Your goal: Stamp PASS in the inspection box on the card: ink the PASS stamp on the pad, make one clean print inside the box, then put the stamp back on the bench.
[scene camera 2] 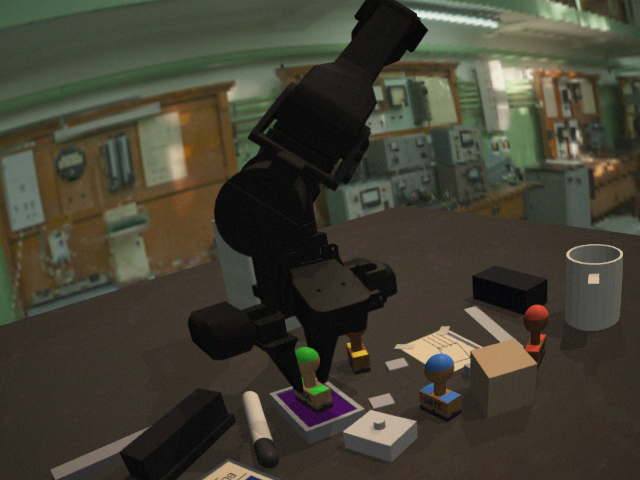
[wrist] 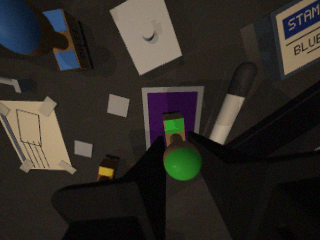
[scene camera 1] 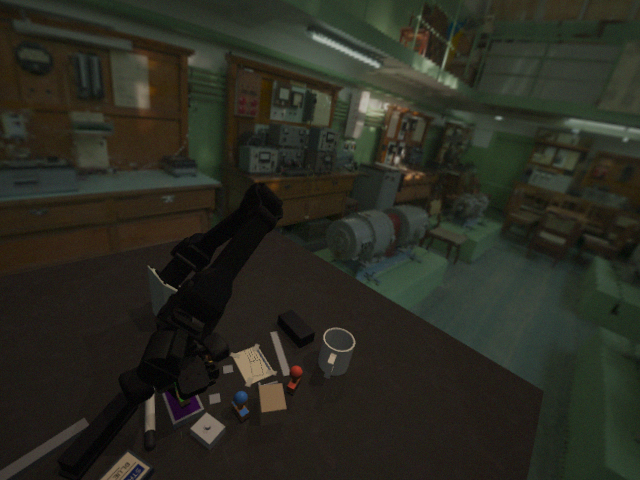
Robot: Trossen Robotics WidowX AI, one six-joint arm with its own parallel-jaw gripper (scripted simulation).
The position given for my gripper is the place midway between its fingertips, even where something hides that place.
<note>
In view: my gripper [scene camera 2: 310,386], a green-knobbed stamp [scene camera 2: 316,396] and a red stamp [scene camera 2: 536,318].
The green-knobbed stamp shows as well in the wrist view [wrist: 182,160]. My gripper is seen too in the wrist view [wrist: 175,137]. The wrist view misses the red stamp: it is out of frame.
</note>
